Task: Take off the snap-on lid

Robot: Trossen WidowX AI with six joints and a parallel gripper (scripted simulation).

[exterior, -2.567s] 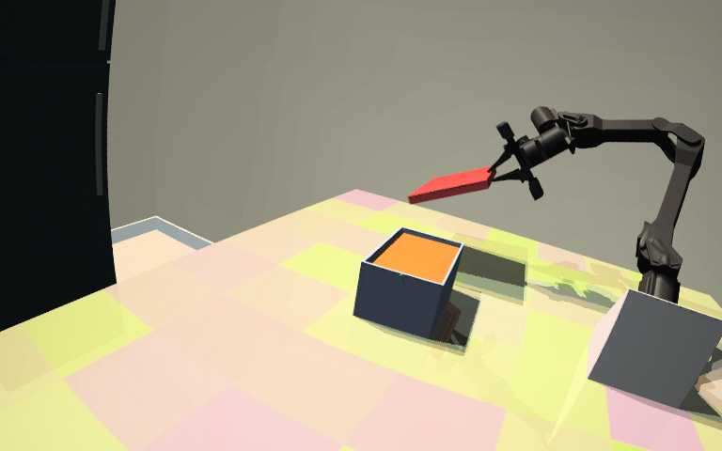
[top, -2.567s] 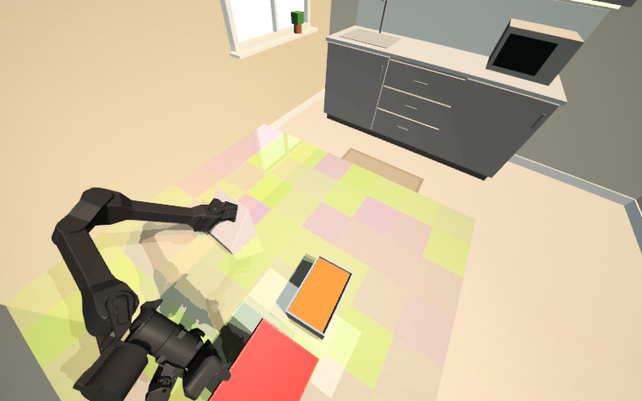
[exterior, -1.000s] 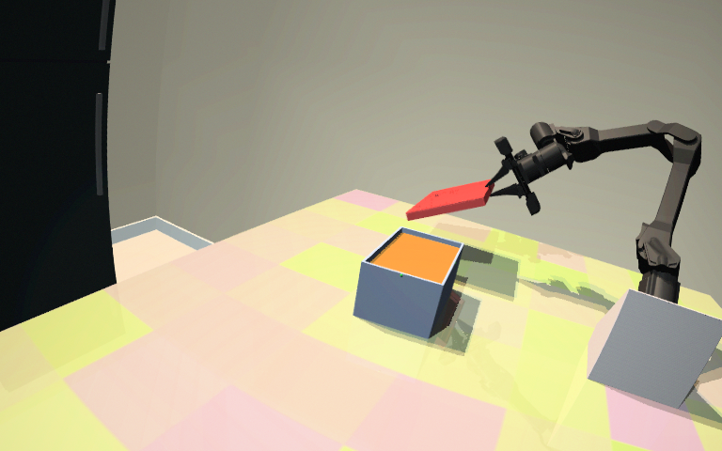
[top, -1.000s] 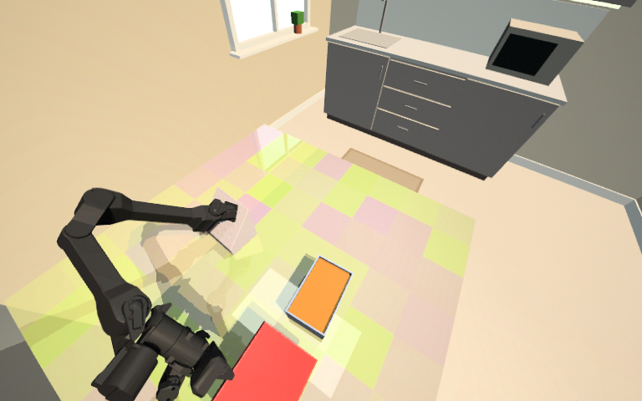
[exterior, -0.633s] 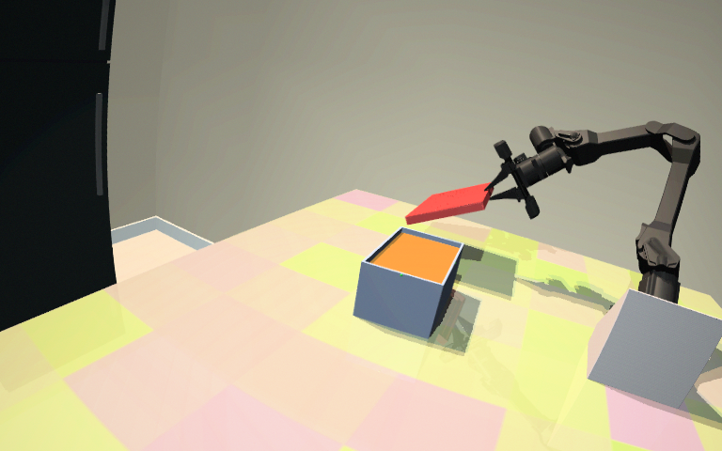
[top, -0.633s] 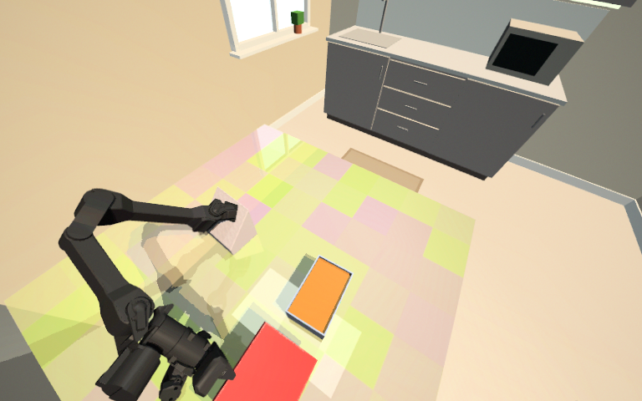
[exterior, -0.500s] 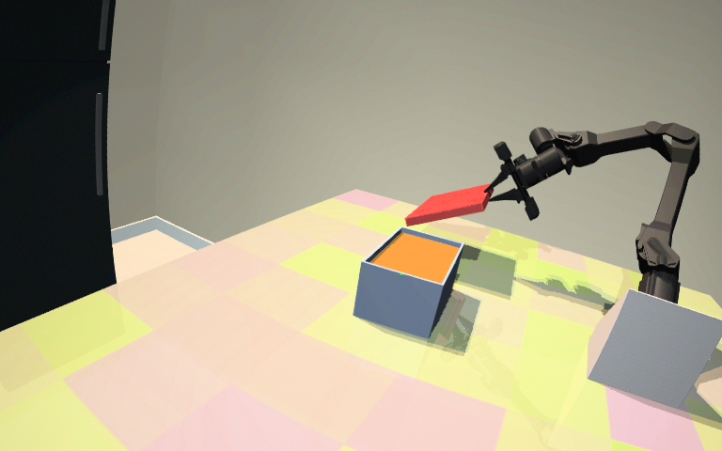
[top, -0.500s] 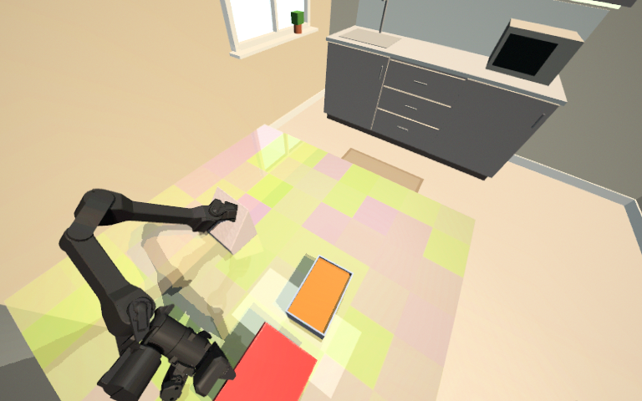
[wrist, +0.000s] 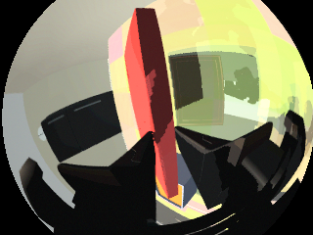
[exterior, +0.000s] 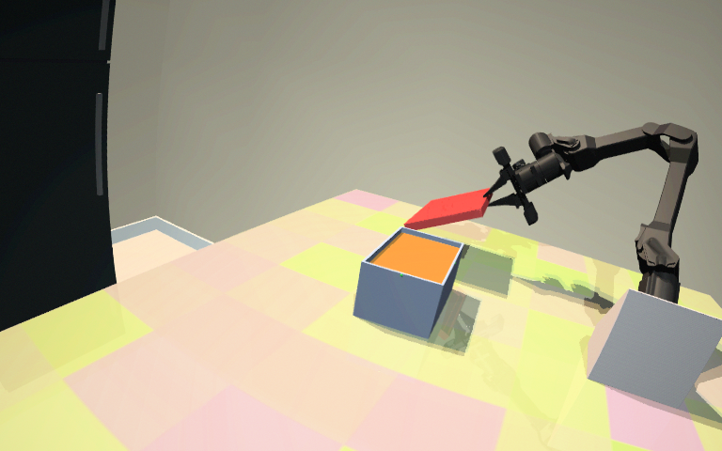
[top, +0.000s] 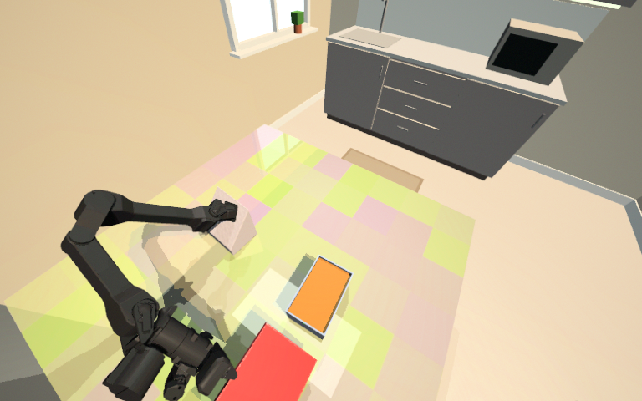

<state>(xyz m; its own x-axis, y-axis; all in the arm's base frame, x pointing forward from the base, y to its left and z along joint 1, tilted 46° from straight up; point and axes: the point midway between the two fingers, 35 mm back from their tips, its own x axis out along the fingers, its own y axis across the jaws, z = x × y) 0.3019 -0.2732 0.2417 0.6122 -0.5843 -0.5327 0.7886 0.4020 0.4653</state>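
Right now my gripper tip is 70 mm short of the red lid and 30 mm above it. Also, from my gripper tip: storage box 270 mm to the left, 100 mm below, 90 mm ahead.
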